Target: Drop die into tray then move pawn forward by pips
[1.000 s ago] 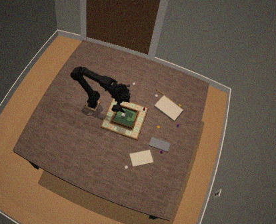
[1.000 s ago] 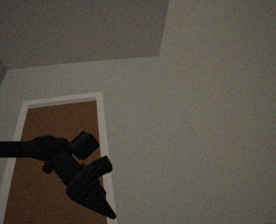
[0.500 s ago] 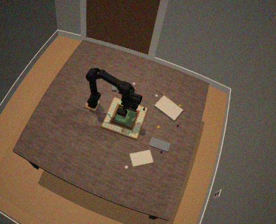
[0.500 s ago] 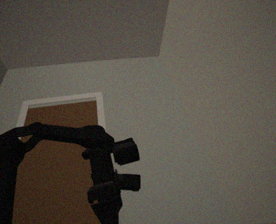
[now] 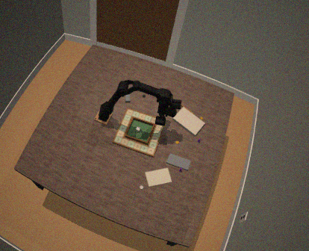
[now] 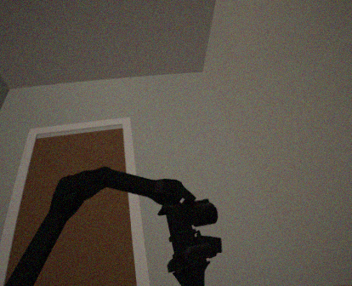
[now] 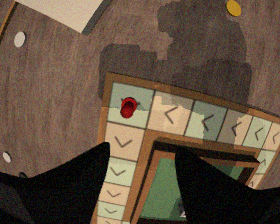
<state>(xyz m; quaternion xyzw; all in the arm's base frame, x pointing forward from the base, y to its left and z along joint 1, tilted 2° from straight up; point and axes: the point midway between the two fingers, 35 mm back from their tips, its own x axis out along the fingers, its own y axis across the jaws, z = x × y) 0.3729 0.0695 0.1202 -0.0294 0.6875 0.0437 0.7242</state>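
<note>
Right now the red pawn is 6 cm below my gripper tip, 2 cm to the left of it and 1 cm ahead of it. Also, from my gripper tip: white die: 12 cm behind, 9 cm to the right, 6 cm below; then grey card: 22 cm to the right, 20 cm ahead, 8 cm below; then small grey block: 27 cm behind, 14 cm to the left, 8 cm below.
</note>
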